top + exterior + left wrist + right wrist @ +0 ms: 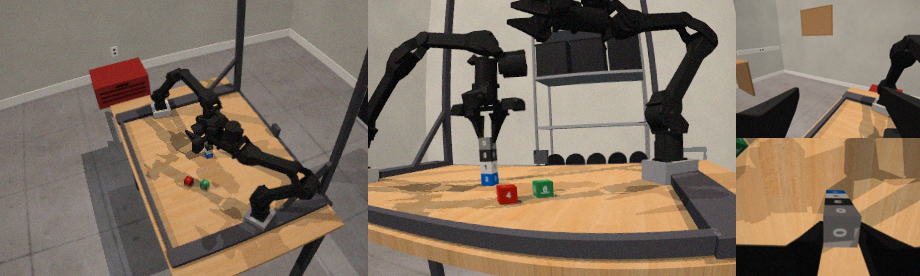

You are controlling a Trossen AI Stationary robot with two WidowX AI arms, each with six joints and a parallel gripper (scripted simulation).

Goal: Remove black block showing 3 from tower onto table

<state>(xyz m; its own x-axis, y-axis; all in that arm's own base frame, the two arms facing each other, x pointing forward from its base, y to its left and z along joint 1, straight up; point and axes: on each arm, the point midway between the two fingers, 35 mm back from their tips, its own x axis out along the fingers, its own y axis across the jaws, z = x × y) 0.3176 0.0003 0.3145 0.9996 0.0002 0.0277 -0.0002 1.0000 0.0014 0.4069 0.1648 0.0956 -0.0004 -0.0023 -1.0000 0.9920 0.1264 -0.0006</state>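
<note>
My left hand is 14 cm past the white block 1, 13 cm to the left of it and 32 cm above it. The rest, counted from my left hand: dark rail (21 cm ahead, 19 cm to the right, 35 cm below).
</note>
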